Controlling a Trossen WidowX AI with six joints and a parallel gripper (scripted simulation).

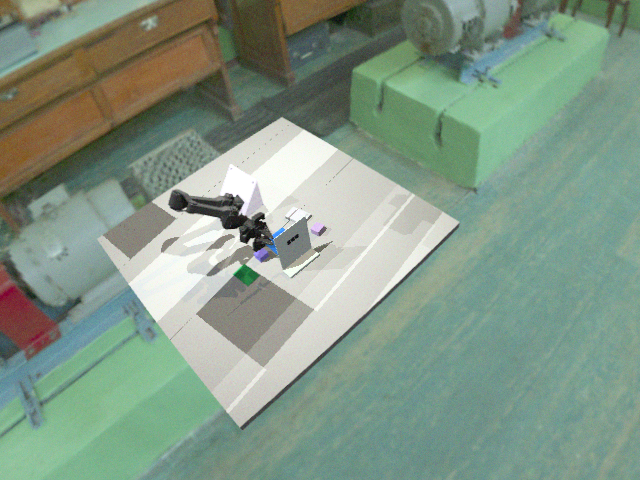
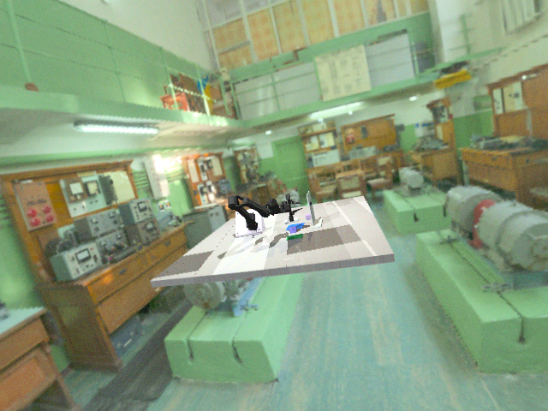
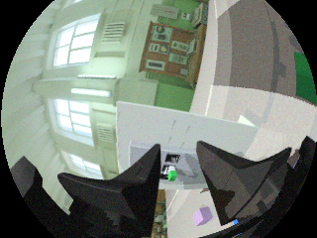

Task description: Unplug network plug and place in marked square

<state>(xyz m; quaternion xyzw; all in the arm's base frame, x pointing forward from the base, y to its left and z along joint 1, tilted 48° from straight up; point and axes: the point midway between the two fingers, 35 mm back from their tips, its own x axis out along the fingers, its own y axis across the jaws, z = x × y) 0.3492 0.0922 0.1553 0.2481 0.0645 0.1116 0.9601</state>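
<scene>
Right now the green plug is 70 mm to the left of my gripper tip, 30 mm ahead of it and 10 mm below it. Also, from my gripper tip: flat blue square 160 mm below, 100 mm behind, 80 mm to the left; upright grey panel 70 mm to the left, 60 mm below, 50 mm ahead.
</scene>
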